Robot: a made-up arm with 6 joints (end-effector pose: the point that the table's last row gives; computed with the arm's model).
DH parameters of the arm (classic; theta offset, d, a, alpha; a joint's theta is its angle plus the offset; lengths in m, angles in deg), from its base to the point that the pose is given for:
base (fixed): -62.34 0 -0.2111 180
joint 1: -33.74 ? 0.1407 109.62
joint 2: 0 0.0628 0.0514 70.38
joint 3: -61.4 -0.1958 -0.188 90
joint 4: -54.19 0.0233 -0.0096 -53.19
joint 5: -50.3 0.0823 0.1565 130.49
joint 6: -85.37 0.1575 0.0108 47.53
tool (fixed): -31.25 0.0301 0 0
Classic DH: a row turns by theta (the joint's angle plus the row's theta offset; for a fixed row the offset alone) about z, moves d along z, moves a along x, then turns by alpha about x.
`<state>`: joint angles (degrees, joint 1 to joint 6).
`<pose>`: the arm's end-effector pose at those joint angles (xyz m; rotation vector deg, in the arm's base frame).
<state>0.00 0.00 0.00 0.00 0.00 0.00</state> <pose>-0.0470 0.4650 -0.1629 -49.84 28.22 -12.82</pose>
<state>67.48 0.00 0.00 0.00 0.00 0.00</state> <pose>0.1783 0.2464 -0.1629 -27.84 55.25 -74.15</pose>
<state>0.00 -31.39 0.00 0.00 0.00 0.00</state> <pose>0.1398 0.3909 -0.2314 -56.09 6.87 -36.95</pose>
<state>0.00 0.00 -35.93 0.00 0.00 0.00</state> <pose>0.1674 0.4901 -0.1629 -39.78 43.38 -45.62</pose>
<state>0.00 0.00 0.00 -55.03 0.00 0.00</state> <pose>-0.0470 0.4651 -0.0274 3.89 29.96 1.61</pose>
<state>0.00 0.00 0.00 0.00 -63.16 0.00</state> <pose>0.0425 0.5037 0.0052 -7.42 78.74 -11.15</pose>
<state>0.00 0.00 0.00 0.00 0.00 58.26</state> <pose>-0.0503 0.4650 -0.1868 -54.17 82.13 14.22</pose>
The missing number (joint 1, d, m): -0.0797
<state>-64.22 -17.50 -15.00 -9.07 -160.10 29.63</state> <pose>0.0426 0.5732 0.0516 42.86 157.44 60.49</pose>
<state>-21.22 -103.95 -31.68 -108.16 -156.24 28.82</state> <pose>0.2258 0.1170 0.3392 -26.97 55.51 136.90</pose>
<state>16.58 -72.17 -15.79 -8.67 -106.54 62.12</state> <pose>0.3124 0.2217 0.1850 39.47 48.08 21.70</pose>
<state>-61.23 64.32 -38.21 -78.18 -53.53 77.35</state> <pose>-0.1464 0.4200 0.1506 -60.83 -116.72 -89.36</pose>
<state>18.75 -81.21 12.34 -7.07 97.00 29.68</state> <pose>0.2991 -0.1468 0.0278 144.39 51.78 89.75</pose>
